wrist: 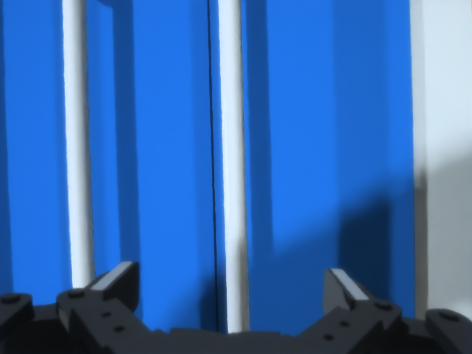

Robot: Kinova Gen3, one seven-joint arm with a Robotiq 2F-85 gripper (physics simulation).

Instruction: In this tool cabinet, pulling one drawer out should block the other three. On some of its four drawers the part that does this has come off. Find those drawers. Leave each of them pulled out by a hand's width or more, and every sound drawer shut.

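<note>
The cabinet's blue drawer fronts run as upright bands in the wrist view. The rightmost drawer front carries a white bar handle along its left side, beside a thin dark seam. The neighbouring drawer front, left of that seam, has another white bar handle. Part of a further blue front shows at the left edge. How far any drawer stands out cannot be told from this straight-on view. My gripper is open, with the rightmost drawer's handle in the picture between its fingertips; nothing is gripped.
The pale cabinet edge runs down the right side, beside the rightmost drawer front. A dark shadow falls across the lower part of that front and onto the cabinet edge. The left fingertip appears close to the left handle's lower part.
</note>
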